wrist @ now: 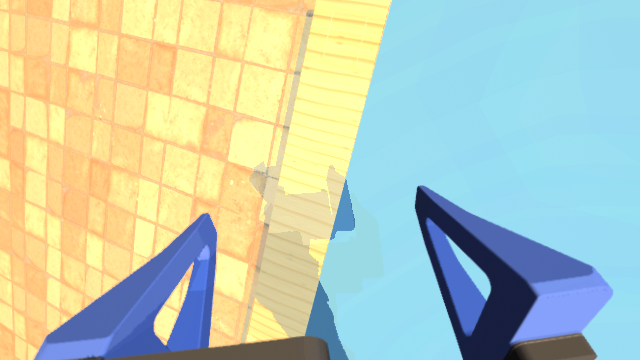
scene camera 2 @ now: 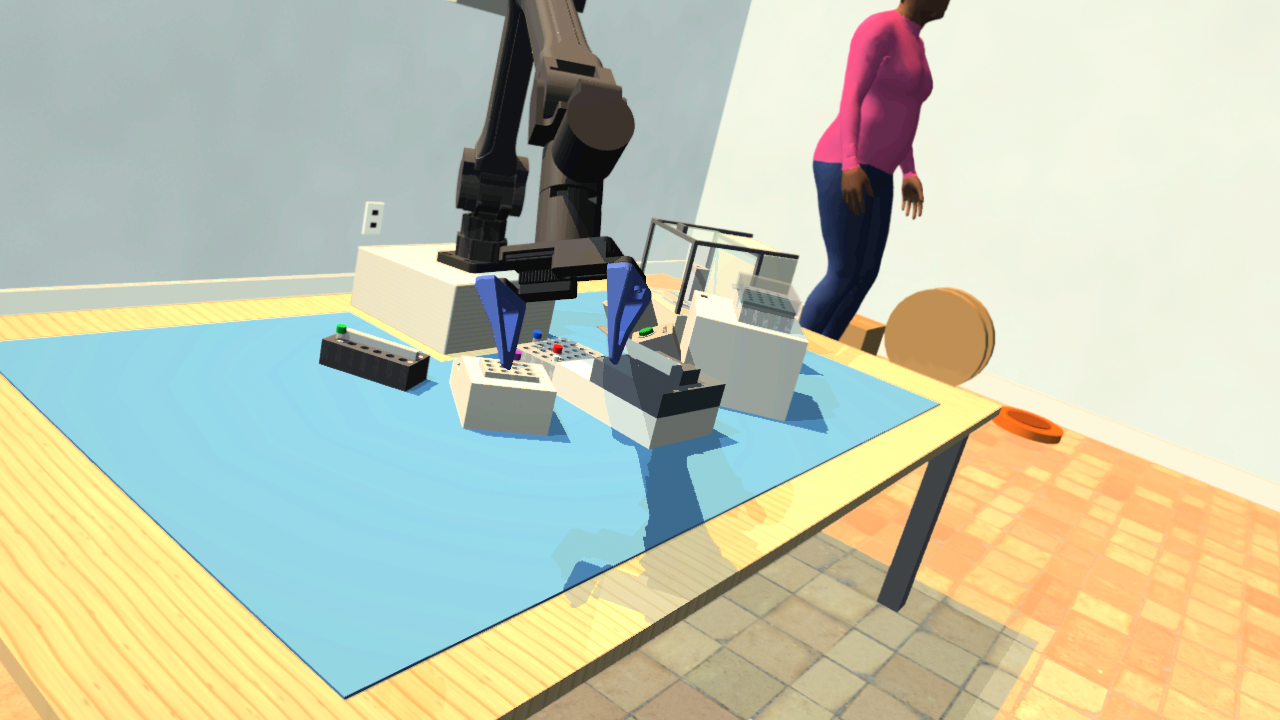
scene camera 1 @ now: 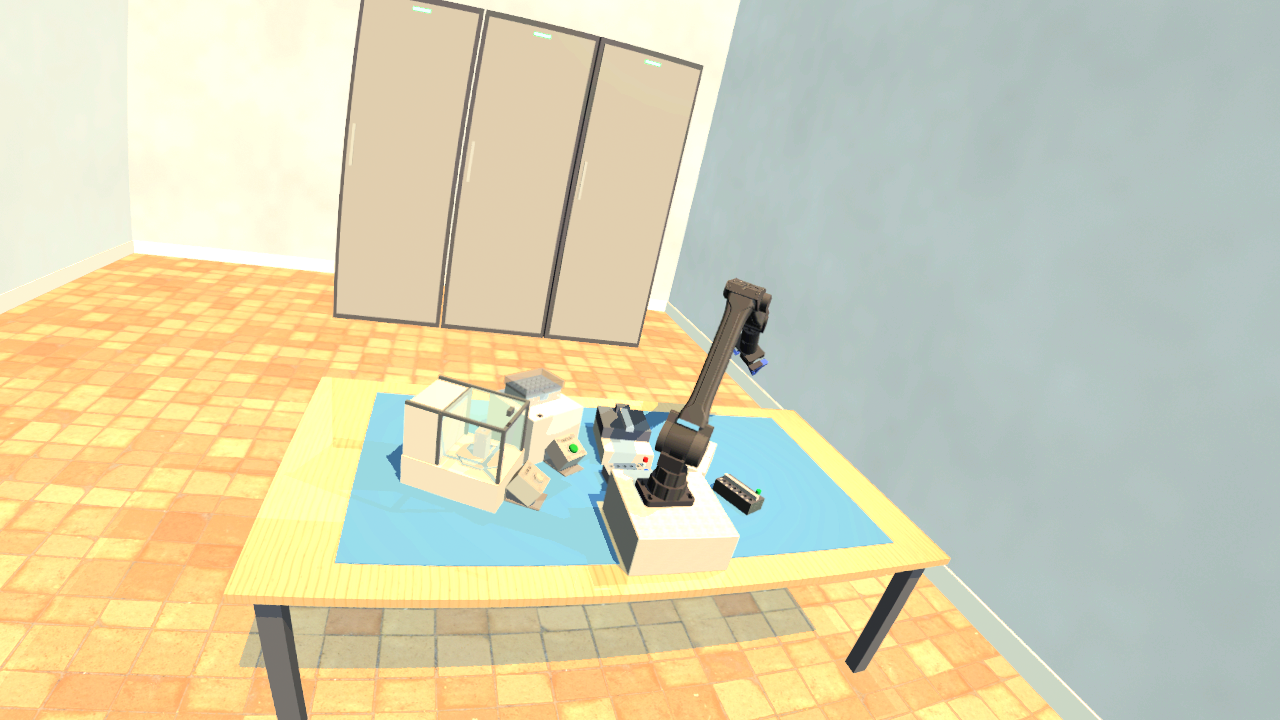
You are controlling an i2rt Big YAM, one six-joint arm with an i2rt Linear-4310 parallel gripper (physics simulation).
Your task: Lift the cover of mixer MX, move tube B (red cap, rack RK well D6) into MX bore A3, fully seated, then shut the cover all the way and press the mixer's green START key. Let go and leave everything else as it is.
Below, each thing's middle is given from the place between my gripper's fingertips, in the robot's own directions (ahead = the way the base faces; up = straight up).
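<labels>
My hand is 740 mm to the right of the clear mixer cover [scene camera 2: 754, 290], 150 mm past it and 40 mm above it. There is a glass-walled balance enclosure [scene camera 1: 464, 442] as well, and counted from my hand it is 930 mm to the left, 350 mm behind and 100 mm below.
</labels>
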